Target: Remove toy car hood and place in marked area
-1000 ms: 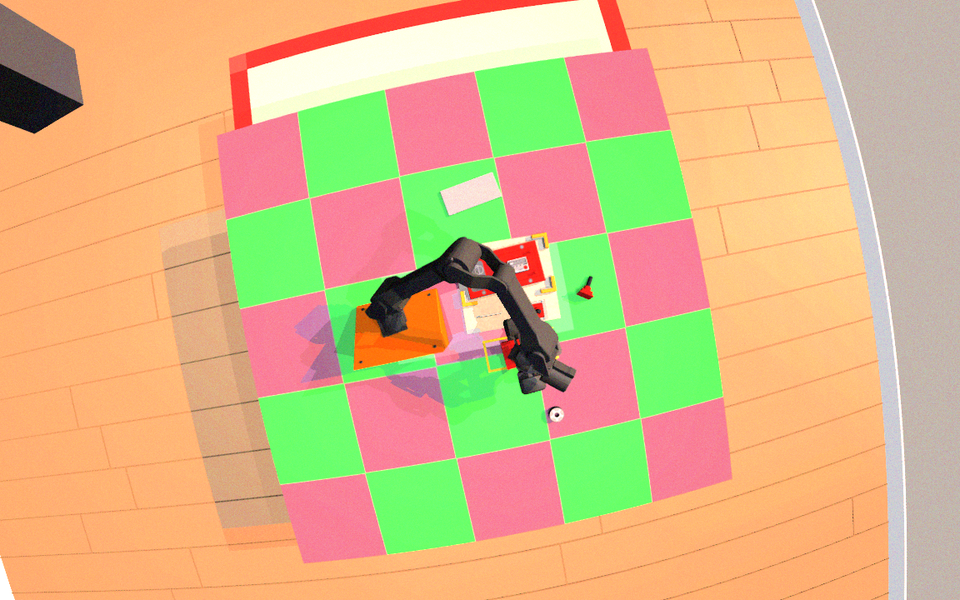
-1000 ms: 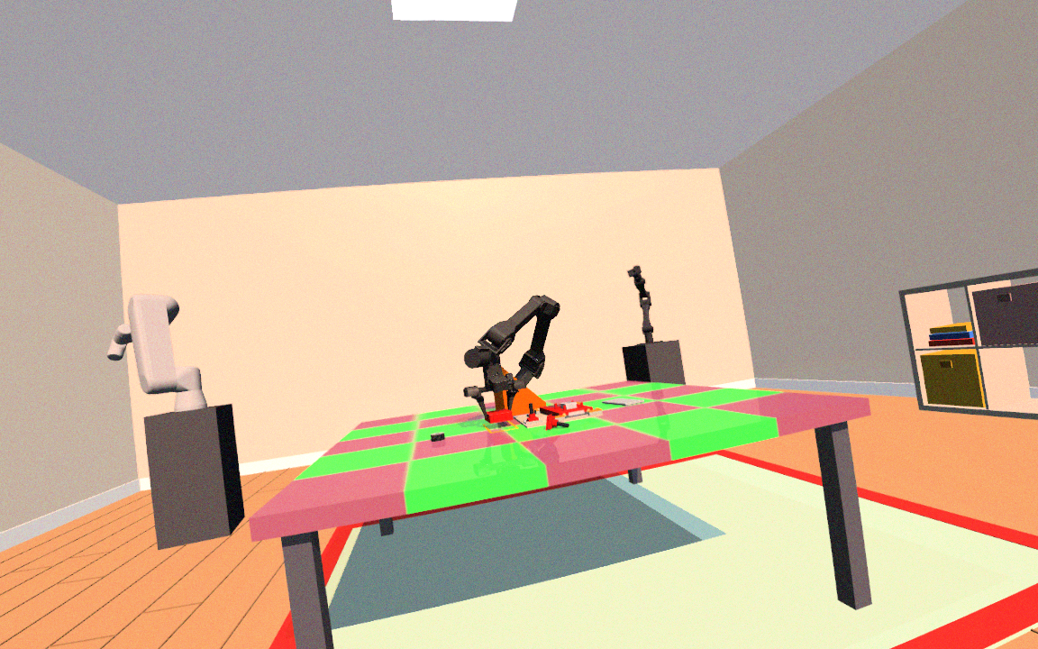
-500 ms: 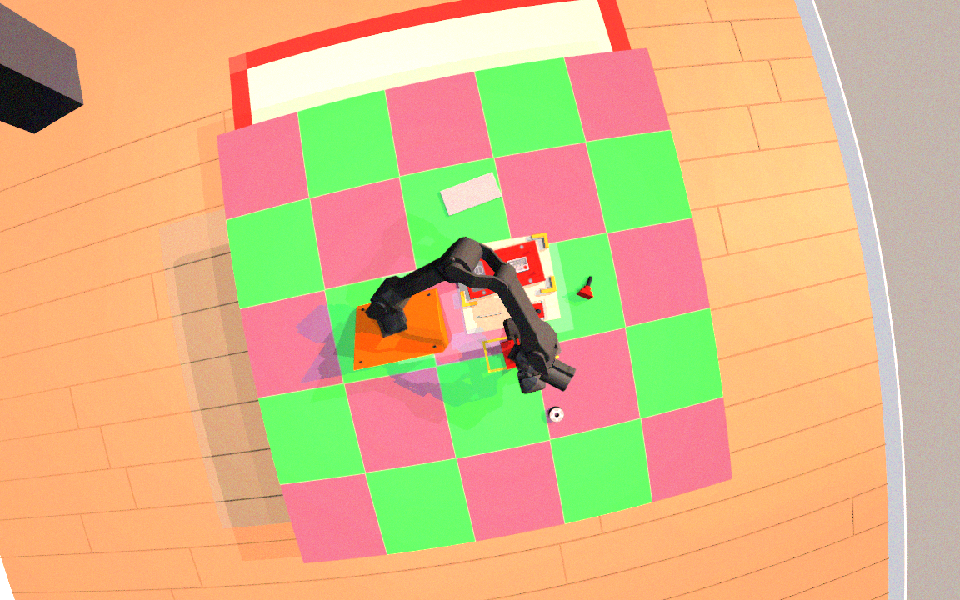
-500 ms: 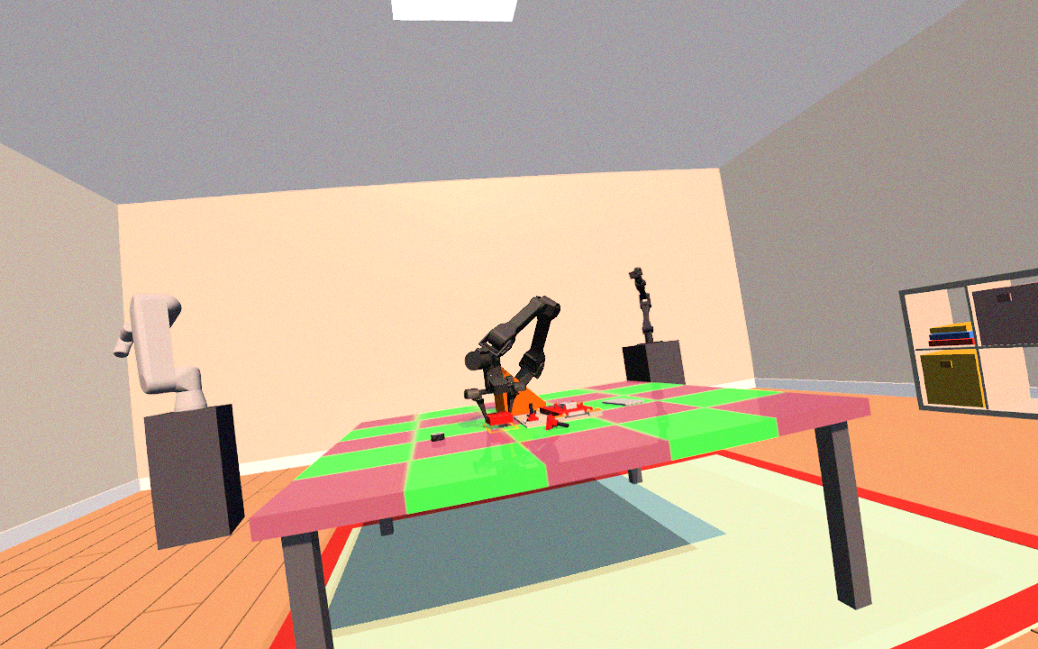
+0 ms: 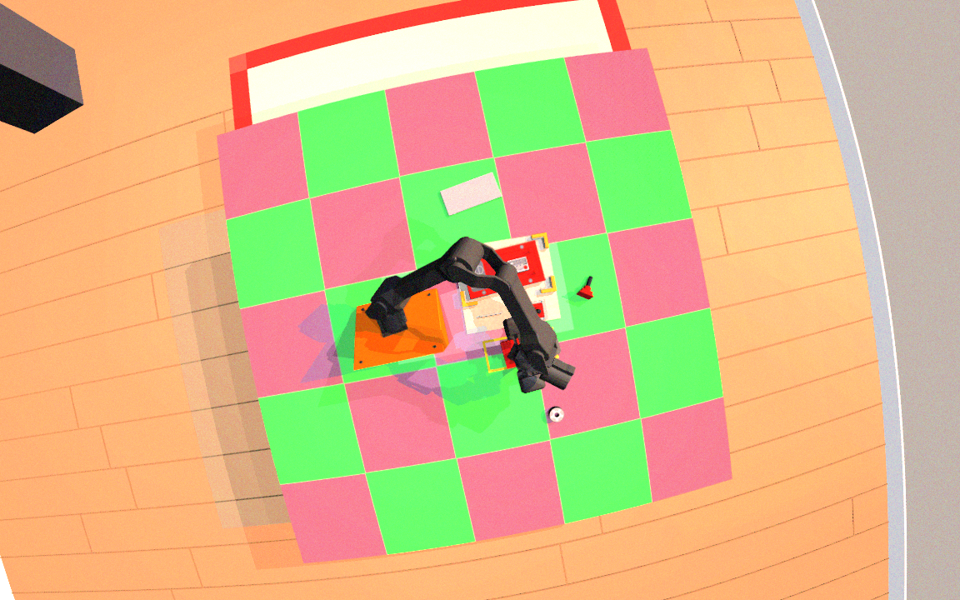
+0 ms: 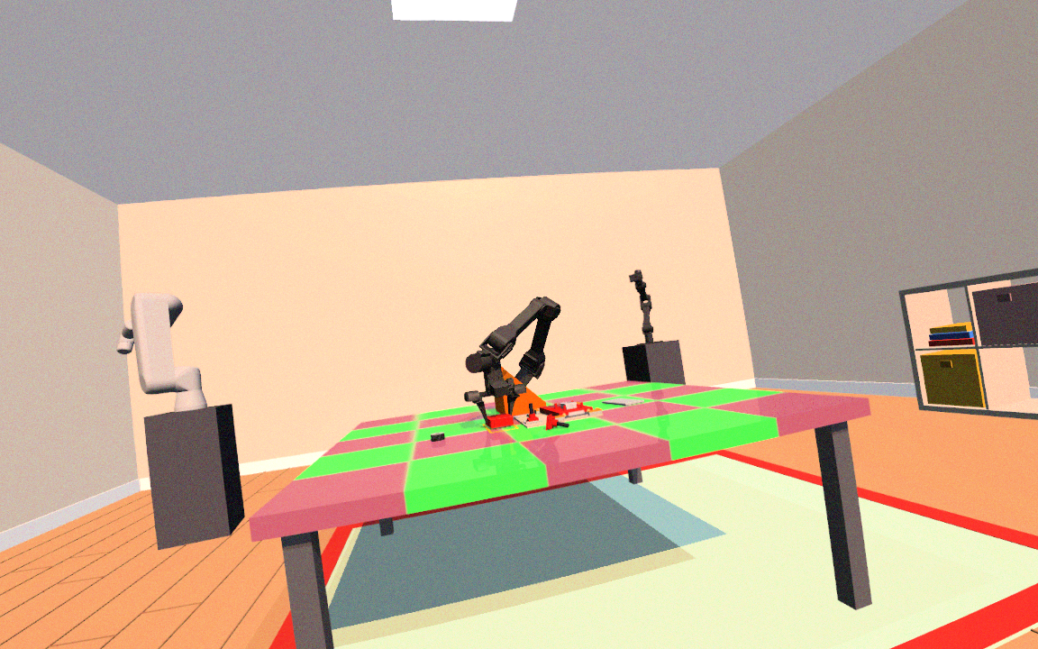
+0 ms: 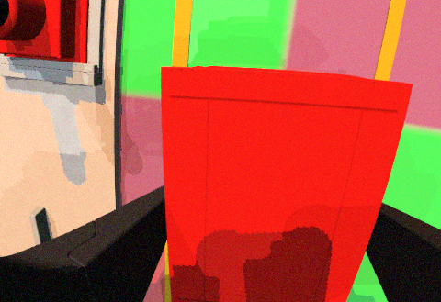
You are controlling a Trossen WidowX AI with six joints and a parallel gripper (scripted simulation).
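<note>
Now: gripper tip right at the red hood.
</note>
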